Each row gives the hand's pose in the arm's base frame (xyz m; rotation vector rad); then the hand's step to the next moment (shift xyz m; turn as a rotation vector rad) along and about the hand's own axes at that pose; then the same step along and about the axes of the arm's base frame.
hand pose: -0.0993 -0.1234 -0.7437 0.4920 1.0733 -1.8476
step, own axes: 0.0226 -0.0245 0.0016 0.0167 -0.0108 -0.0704
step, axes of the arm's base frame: -0.0322 -0.0079 -0.0034 -0.0246 0.0525 -0.0447
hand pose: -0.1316 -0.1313 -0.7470 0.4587 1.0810 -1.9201
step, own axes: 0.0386 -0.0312 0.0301 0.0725 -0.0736 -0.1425
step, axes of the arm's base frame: -0.0446 -0.0364 0.0073 -0.1141 0.0998 -0.0895
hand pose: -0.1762 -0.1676 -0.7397 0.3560 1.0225 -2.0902
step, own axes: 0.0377 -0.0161 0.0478 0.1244 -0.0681 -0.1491
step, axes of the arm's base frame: -0.0333 -0.0499 0.0192 -0.1451 0.0759 -0.1246
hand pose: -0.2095 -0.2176 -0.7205 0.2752 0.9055 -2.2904
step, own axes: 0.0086 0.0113 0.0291 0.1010 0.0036 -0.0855
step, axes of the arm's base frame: 0.0019 -0.0300 0.0119 -0.0786 0.0053 -0.1064
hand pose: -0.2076 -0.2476 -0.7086 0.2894 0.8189 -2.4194
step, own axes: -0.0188 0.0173 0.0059 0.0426 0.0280 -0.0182
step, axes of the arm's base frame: 0.0252 -0.0066 0.0031 -0.0183 -0.0260 -0.0438
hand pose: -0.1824 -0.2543 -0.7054 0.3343 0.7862 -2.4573
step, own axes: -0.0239 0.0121 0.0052 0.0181 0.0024 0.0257
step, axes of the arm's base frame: 0.0262 -0.0015 0.0076 -0.0154 -0.0245 0.0125
